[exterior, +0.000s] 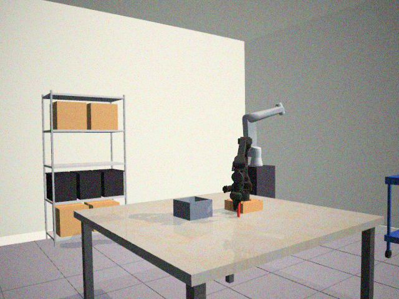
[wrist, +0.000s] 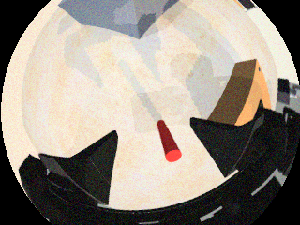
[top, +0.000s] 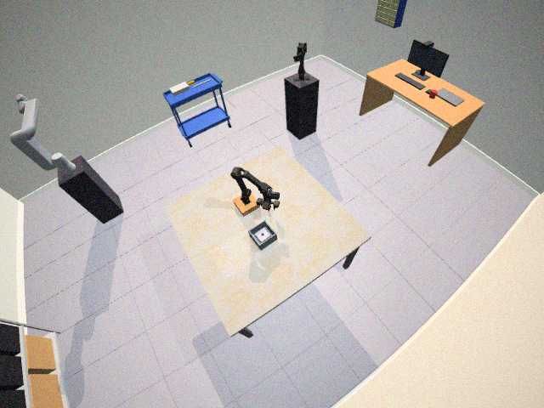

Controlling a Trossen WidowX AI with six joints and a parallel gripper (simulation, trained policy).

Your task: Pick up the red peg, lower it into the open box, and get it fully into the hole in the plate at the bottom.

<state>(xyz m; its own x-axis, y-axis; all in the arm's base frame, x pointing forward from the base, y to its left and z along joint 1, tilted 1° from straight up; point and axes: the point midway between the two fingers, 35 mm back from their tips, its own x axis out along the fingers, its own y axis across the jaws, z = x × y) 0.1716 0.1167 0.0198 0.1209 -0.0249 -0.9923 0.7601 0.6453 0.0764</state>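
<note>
Now: gripper tip 20 mm past the red peg and 10 mm above it. Round my gripper tip: plate (170 mm ahead, 170 mm to the right); grey box (170 mm ahead, 170 mm to the right, 20 mm below).
</note>
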